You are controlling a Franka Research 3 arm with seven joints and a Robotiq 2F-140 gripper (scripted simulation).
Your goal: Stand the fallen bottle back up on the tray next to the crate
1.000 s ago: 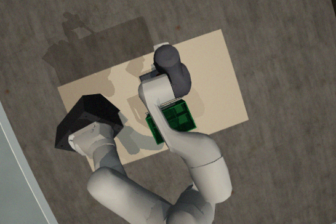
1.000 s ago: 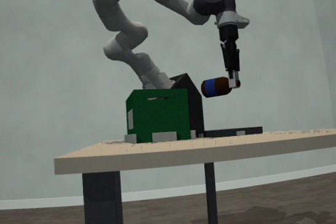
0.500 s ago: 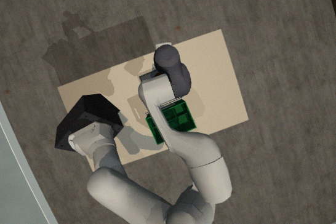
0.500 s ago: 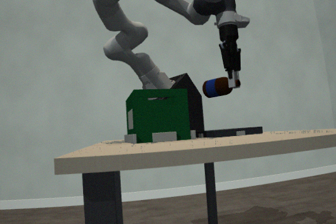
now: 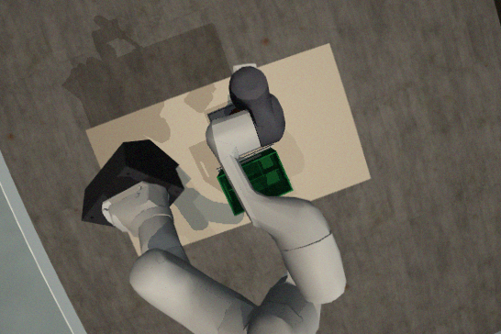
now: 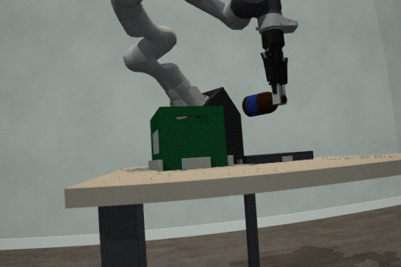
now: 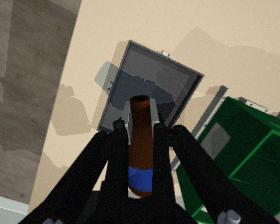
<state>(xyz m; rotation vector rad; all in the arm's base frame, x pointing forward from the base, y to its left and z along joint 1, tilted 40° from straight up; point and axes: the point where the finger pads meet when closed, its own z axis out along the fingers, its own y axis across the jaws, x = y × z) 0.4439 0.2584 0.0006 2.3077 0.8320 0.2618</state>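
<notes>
Now: hand 5 cm past the bottle, 3 cm to the left of it and 2 cm above it. Also, from my hand: dark grey tray (20 cm below, 5 cm behind, 4 cm to the right); green crate (31 cm to the right, 13 cm below, 7 cm behind).
</notes>
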